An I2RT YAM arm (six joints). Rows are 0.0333 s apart.
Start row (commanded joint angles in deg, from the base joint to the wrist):
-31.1, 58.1, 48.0, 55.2, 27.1, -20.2
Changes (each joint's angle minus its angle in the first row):
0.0, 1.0, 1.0, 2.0, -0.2, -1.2
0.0, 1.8, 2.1, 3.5, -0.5, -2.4
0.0, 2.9, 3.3, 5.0, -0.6, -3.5
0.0, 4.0, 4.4, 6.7, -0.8, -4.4
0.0, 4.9, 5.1, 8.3, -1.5, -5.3
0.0, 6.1, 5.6, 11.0, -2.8, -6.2
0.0, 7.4, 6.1, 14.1, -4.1, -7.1
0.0, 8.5, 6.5, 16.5, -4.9, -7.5
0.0, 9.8, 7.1, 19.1, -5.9, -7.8
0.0, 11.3, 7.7, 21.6, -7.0, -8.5
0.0, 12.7, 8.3, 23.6, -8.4, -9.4
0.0, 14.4, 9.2, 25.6, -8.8, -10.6
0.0, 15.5, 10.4, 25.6, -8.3, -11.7
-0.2, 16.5, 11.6, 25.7, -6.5, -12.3
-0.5, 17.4, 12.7, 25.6, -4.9, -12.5
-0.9, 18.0, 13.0, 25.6, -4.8, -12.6
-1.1, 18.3, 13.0, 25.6, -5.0, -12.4
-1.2, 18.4, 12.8, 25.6, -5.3, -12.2
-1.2, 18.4, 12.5, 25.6, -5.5, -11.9
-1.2, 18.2, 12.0, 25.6, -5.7, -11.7
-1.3, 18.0, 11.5, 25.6, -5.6, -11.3
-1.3, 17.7, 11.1, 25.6, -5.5, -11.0
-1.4, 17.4, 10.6, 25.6, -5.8, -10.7
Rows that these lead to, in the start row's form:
-31.1, 59.1, 49.0, 57.2, 26.9, -21.4
-31.1, 59.9, 50.1, 58.7, 26.6, -22.6
-31.1, 61.0, 51.3, 60.2, 26.5, -23.7
-31.1, 62.1, 52.4, 61.9, 26.3, -24.6
-31.1, 63.0, 53.1, 63.5, 25.6, -25.5
-31.1, 64.2, 53.6, 66.2, 24.3, -26.4
-31.1, 65.5, 54.1, 69.3, 23.0, -27.3
-31.1, 66.6, 54.5, 71.7, 22.2, -27.7
-31.1, 67.9, 55.1, 74.3, 21.2, -28.0
-31.1, 69.4, 55.7, 76.8, 20.1, -28.7
-31.1, 70.8, 56.3, 78.8, 18.7, -29.6
-31.1, 72.5, 57.2, 80.8, 18.3, -30.8
-31.1, 73.6, 58.4, 80.8, 18.8, -31.9
-31.3, 74.6, 59.6, 80.9, 20.6, -32.5
-31.6, 75.5, 60.7, 80.8, 22.2, -32.7
-32.0, 76.1, 61.0, 80.8, 22.3, -32.8
-32.2, 76.4, 61.0, 80.8, 22.1, -32.6
-32.3, 76.5, 60.8, 80.8, 21.8, -32.4
-32.3, 76.5, 60.5, 80.8, 21.6, -32.1
-32.3, 76.3, 60.0, 80.8, 21.4, -31.9
-32.4, 76.1, 59.5, 80.8, 21.5, -31.5
-32.4, 75.8, 59.1, 80.8, 21.6, -31.2
-32.5, 75.5, 58.6, 80.8, 21.3, -30.9

